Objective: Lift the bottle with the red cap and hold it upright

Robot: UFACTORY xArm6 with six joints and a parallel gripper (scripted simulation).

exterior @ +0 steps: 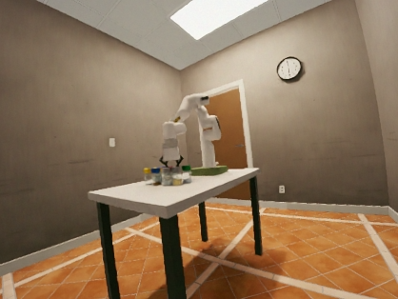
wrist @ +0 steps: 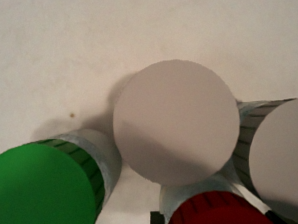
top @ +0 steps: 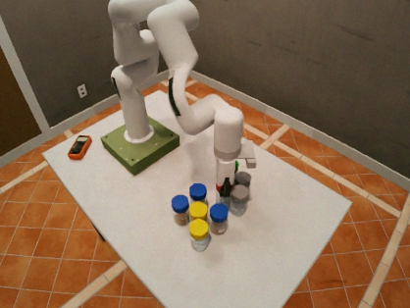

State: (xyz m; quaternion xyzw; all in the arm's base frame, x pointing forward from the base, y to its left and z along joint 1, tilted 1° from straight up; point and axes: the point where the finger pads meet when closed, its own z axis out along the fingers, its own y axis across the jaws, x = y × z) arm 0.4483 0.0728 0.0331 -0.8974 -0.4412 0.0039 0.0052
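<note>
Now: hand 40 mm above the red-capped bottle. Round my hand: green-capped bottle (50 mm behind, 70 mm to the left, 40 mm below); grey-capped bottle (20 mm ahead, 60 mm to the left, 40 mm below).
</note>
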